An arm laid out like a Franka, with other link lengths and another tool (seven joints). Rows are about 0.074 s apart.
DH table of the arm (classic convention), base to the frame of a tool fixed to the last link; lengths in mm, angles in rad. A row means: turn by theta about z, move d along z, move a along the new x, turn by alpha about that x. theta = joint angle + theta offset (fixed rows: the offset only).
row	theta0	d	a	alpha
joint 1	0	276.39	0	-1.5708
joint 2	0	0	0	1.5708
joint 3	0	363.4	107.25	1.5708
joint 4	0	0	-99	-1.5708
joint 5	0	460.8	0	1.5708
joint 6	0	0	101.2	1.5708
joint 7	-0.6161	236.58	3.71	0.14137
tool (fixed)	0	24.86	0	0
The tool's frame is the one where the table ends.
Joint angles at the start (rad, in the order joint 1, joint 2, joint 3, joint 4, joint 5, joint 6, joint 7):
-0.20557, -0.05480, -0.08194, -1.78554, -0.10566, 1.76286, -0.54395
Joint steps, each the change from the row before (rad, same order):
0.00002, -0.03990, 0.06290, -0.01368, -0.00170, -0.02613, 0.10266
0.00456, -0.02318, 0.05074, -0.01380, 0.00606, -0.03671, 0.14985
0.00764, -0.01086, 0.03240, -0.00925, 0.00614, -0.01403, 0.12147
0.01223, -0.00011, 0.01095, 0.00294, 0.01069, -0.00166, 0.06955
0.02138, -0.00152, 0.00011, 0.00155, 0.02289, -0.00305, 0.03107
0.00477, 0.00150, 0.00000, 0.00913, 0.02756, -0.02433, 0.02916
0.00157, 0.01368, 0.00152, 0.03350, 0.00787, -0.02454, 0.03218
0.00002, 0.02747, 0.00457, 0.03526, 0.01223, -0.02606, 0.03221
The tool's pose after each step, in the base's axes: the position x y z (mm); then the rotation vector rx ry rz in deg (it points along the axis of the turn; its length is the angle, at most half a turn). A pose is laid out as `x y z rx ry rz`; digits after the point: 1 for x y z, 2 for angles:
629.7 -165.5 427.9 -162.69 -73.00 8.44
623.0 -126.2 431.0 -165.32 -64.62 8.97
621.1 -98.4 431.1 -167.59 -57.59 8.74
624.1 -81.3 432.4 -168.59 -53.53 7.64
625.6 -62.2 433.6 -167.83 -52.25 6.58
622.4 -52.2 435.2 -166.79 -49.40 6.76
625.7 -48.6 443.1 -166.99 -46.73 6.63
631.1 -43.2 443.2 -166.57 -44.01 7.48

